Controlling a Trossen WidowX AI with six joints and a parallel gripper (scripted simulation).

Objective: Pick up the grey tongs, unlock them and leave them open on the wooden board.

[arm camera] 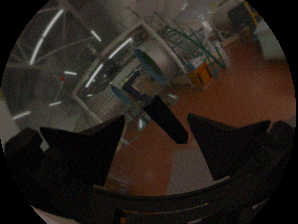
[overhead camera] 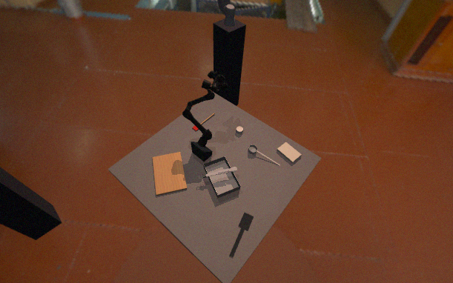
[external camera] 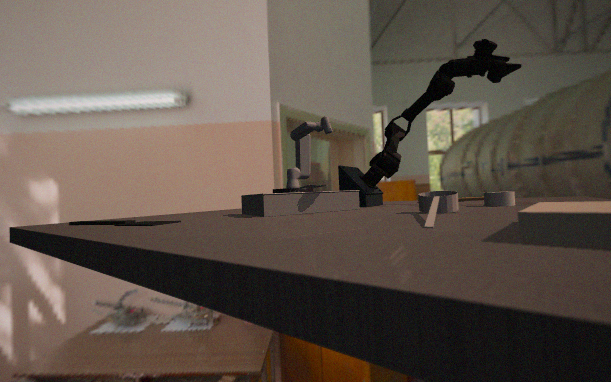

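Right now my gripper tip is 56 cm short of the roasting tin, 49 cm to the left of it and 44 cm above it. From my gripper tip the other things lie so: beige block: 78 cm ahead, 12 cm to the left, 45 cm below; wooden board: 23 cm ahead, 78 cm to the right, 46 cm below; black spatula: 97 cm ahead, 68 cm to the right, 46 cm below.
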